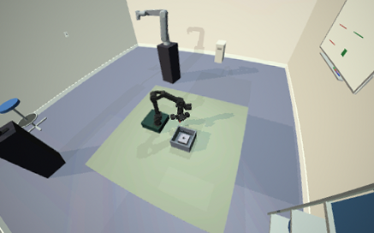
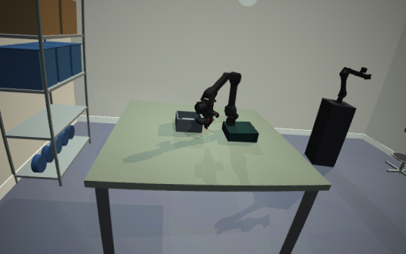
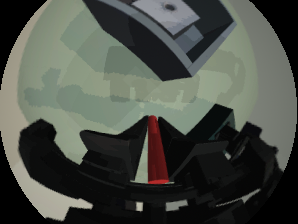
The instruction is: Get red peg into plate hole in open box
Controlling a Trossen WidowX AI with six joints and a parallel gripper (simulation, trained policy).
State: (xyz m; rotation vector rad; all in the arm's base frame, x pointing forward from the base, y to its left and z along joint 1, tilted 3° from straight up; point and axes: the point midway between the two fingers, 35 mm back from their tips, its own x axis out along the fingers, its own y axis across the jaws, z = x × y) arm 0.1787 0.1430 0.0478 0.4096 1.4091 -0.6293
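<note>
My gripper tip is now 14 cm short of the light plate, 13 cm to the left of it and 2 cm above it. From my gripper tip the other things lie so: grey box (14 cm ahead, 13 cm to the right, 4 cm below); red peg (1 cm to the left, 3 cm above).
</note>
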